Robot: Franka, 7 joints.
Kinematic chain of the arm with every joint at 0, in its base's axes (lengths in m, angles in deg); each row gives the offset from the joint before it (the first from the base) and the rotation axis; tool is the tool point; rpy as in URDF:
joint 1: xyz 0 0 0.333 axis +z
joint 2: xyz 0 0 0 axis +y
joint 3: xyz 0 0 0.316 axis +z
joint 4: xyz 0.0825 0 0 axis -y
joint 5: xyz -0.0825 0 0.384 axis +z
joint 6: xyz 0 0 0 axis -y
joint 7: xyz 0.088 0 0 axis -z
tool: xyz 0 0 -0.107 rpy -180 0 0
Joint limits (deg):
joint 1: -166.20..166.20
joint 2: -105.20..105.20
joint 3: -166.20..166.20
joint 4: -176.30..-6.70
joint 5: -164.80..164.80
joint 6: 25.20..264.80
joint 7: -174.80..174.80
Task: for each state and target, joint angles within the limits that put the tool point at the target. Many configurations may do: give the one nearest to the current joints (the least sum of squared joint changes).
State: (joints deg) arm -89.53 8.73 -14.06 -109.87 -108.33 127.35 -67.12
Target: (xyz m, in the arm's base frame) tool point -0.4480 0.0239 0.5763
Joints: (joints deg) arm -132.00 -37.14 -35.78 -135.42 -101.71 111.57 -67.12
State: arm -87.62 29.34 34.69 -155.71 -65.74 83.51 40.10
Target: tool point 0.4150 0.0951 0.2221
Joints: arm -54.36 28.84 75.21 -138.75 -65.59 94.52 40.10
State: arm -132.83 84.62 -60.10 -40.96 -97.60 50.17 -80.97
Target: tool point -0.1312 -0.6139 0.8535
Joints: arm -89.09 53.55 -69.80 -18.22 -111.74 89.25 -80.97
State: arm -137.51 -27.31 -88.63 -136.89 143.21 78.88 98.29
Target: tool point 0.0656 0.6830 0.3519
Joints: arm -146.36 -53.43 -119.38 -106.11 153.11 88.32 98.29
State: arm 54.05 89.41 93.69 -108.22 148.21 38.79 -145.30
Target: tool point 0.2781 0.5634 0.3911
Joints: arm 20.40 96.23 95.20 -99.70 147.82 27.30 -145.30
